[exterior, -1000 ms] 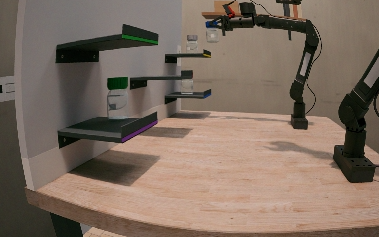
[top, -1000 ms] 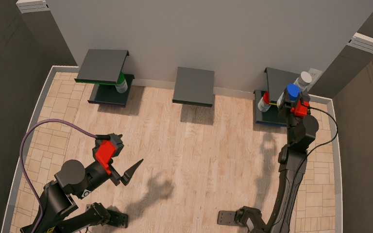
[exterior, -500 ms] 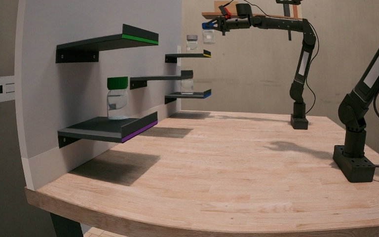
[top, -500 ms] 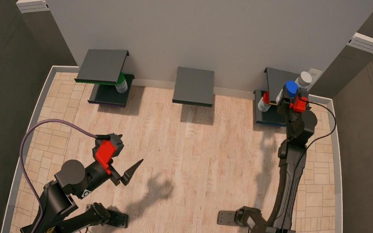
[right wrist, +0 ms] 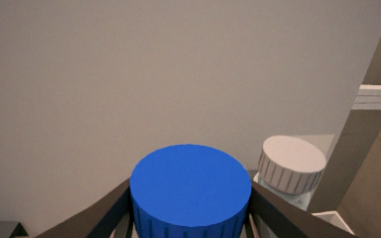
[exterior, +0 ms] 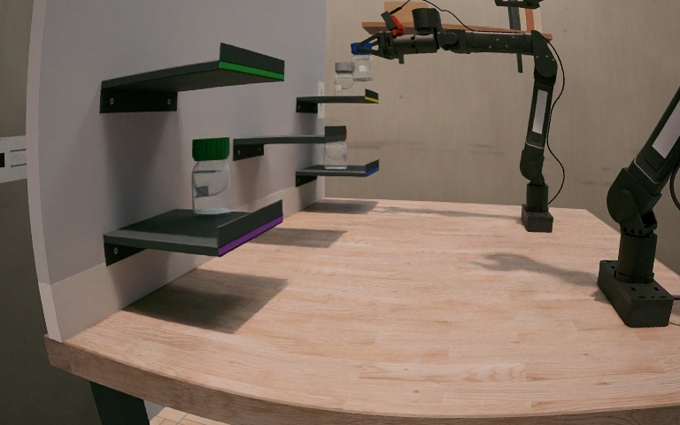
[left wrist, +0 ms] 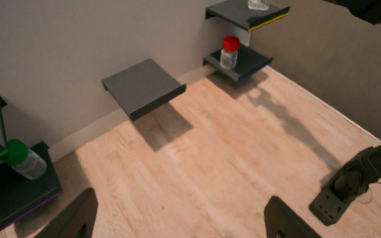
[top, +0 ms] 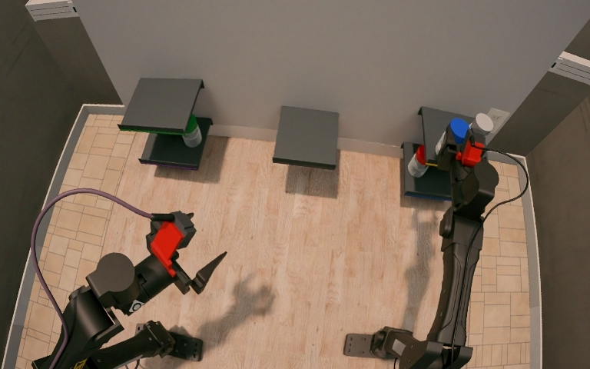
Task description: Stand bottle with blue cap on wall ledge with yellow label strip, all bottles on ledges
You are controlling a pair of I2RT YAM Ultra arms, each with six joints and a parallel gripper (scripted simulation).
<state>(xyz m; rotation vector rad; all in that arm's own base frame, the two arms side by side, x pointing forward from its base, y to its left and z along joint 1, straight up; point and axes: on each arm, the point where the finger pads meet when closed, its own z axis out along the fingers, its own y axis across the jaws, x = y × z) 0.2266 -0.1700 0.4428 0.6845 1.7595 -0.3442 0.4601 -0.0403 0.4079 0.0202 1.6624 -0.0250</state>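
The grey-capped bottle is 60 mm ahead of my right hand, 110 mm to the right of it and 90 mm below it. Round my right hand: green-capped bottle: 160 mm ahead, 660 mm to the left, 280 mm below; blue-capped bottle: 40 mm below; red-capped bottle: 70 mm ahead, 10 mm to the right, 280 mm below.
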